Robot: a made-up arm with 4 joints.
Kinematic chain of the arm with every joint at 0, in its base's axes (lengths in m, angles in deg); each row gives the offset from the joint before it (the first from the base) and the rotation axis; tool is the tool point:
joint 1: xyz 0 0 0.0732 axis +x
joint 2: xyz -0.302 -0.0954 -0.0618 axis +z
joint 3: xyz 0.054 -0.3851 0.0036 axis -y
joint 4: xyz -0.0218 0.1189 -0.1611 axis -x
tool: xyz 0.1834 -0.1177 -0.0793
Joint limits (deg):
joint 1: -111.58..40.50
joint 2: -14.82..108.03
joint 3: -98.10..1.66
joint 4: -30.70..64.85
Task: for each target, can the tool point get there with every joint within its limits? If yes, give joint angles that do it. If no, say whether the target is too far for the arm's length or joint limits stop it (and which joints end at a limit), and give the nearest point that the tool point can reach.
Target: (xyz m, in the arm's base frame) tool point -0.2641 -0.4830 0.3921
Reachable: yes | joints -63.13 1.27 -50.92 32.96
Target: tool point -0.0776 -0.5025 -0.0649
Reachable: yes | joints -22.31 48.13 -61.46 -3.59
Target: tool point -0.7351 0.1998 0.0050
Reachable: no: joint limits stop it (at a limit: joint 1, joint 2, joint 3, joint 4) | nearest point -0.6324 -0.1480 -0.2865 | short by 0.465 m
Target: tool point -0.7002 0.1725 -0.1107
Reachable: no: joint limits stop it (at a limit: joint 1, joint 2, joint 4) | nearest point -0.6293 -0.1435 -0.2930 | short by 0.372 m
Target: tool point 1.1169 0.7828 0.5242
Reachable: no: too far | nearest point 0.0791 0.2653 0.0224 | short by 1.264 m
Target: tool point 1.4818 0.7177 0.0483
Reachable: no: too far | nearest point 0.1336 0.2016 -0.0748 | short by 1.449 m
